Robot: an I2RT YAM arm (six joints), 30 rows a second.
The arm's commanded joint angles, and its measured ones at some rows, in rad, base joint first. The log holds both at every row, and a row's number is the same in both.
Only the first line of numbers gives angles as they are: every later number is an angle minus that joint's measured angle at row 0.
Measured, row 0:
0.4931, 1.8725, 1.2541, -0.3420, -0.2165, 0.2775
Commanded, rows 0 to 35:
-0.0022, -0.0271, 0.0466, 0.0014, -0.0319, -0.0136
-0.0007, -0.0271, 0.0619, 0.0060, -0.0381, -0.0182
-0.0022, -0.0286, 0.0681, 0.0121, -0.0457, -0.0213
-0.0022, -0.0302, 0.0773, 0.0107, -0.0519, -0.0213
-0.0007, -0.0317, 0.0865, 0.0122, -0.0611, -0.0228
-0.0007, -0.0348, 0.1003, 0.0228, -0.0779, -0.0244
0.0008, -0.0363, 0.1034, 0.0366, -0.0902, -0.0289
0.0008, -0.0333, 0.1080, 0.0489, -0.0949, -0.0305
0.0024, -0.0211, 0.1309, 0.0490, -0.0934, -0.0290
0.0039, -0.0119, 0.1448, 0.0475, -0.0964, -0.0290
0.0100, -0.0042, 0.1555, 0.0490, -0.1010, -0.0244
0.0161, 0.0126, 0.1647, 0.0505, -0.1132, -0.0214
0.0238, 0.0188, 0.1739, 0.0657, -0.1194, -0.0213
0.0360, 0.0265, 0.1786, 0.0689, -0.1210, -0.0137
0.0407, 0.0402, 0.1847, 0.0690, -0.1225, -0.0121
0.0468, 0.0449, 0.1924, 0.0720, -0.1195, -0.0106
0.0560, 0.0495, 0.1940, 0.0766, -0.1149, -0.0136
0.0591, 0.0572, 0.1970, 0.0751, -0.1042, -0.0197
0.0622, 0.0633, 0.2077, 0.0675, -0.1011, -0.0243
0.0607, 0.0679, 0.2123, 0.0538, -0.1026, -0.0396
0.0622, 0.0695, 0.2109, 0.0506, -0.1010, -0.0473
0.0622, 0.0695, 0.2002, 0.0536, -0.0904, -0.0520
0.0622, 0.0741, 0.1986, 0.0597, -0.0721, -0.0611
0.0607, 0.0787, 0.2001, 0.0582, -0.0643, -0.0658
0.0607, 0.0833, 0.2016, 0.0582, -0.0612, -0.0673
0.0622, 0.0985, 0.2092, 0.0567, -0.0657, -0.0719
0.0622, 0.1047, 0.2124, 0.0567, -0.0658, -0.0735
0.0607, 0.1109, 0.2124, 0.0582, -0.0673, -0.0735
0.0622, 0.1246, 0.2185, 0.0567, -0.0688, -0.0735
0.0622, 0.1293, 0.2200, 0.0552, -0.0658, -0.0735
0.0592, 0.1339, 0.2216, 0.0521, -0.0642, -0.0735
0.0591, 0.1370, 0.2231, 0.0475, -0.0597, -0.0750
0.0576, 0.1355, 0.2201, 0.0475, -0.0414, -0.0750
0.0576, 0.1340, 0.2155, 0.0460, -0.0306, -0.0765
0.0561, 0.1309, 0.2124, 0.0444, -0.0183, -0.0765
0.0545, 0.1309, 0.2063, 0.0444, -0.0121, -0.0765
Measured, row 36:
0.0625, 0.1430, 0.1843, 0.0446, -0.0469, -0.0564
